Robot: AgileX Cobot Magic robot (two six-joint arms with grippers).
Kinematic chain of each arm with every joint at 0, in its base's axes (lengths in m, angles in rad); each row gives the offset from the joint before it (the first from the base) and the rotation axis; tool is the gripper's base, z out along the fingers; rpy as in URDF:
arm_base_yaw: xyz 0 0 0.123 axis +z
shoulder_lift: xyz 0 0 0 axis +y
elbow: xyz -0.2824 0 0.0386 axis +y
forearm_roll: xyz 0.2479 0 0.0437 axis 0.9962 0 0.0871
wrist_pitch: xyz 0 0 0 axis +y
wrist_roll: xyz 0.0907 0 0.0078 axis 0.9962 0 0.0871
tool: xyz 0 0 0 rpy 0 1.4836 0
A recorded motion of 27 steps. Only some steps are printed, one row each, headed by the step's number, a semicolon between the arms.
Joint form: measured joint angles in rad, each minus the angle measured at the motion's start. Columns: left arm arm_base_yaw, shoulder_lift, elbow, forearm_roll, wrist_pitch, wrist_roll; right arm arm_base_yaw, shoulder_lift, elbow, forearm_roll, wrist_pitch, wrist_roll.
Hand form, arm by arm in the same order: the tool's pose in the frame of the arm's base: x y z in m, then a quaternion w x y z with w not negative. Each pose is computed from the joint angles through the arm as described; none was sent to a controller.
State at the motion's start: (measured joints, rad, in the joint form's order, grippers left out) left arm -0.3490 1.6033 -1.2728 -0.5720 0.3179 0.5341; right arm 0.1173 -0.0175 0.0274 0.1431 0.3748 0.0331
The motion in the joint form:
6: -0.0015 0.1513 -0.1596 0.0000 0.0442 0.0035; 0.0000 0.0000 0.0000 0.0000 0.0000 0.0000
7: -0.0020 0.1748 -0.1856 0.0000 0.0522 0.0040; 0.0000 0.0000 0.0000 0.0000 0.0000 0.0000
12: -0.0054 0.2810 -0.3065 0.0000 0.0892 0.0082; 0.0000 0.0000 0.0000 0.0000 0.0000 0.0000
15: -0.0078 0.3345 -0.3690 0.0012 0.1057 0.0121; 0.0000 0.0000 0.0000 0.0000 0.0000 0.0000
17: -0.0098 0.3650 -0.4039 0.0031 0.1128 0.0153; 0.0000 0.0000 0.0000 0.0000 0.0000 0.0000
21: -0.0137 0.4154 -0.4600 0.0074 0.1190 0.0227; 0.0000 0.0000 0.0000 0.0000 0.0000 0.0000
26: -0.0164 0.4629 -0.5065 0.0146 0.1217 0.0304; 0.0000 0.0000 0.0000 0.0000 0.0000 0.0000
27: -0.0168 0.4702 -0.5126 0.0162 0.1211 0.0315; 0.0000 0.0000 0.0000 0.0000 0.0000 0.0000
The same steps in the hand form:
6: 0.3837 -0.1589 0.3103 0.46666 0.19593 0.84577 -0.16890; 0.0513 0.0109 0.1714 0.58675 0.00414 0.80292 0.10497
7: 0.3893 -0.1616 0.3084 0.46442 0.19789 0.84630 -0.17009; 0.0513 0.0109 0.1714 0.58675 0.00414 0.80292 0.10497
12: 0.4137 -0.1740 0.2992 0.45548 0.20825 0.84757 -0.17549; 0.0513 0.0109 0.1714 0.58675 0.00414 0.80292 0.10497
15: 0.4256 -0.1803 0.2941 0.45267 0.21453 0.84714 -0.17726; 0.0513 0.0109 0.1714 0.58675 0.00414 0.80292 0.10497
17: 0.4322 -0.1840 0.2908 0.45177 0.21873 0.84652 -0.17739; 0.0513 0.0109 0.1714 0.58675 0.00414 0.80292 0.10497
21: 0.4430 -0.1902 0.2846 0.45208 0.22612 0.84470 -0.17601; 0.0513 0.0109 0.1714 0.58675 0.00414 0.80292 0.10497
26: 0.4526 -0.1952 0.2762 0.45113 0.23334 0.84398 -0.17243; 0.0513 0.0109 0.1714 0.58675 0.00414 0.80292 0.10497
27: 0.4541 -0.1959 0.2746 0.45096 0.23437 0.84397 -0.17153; 0.0513 0.0109 0.1714 0.58675 0.00414 0.80292 0.10497

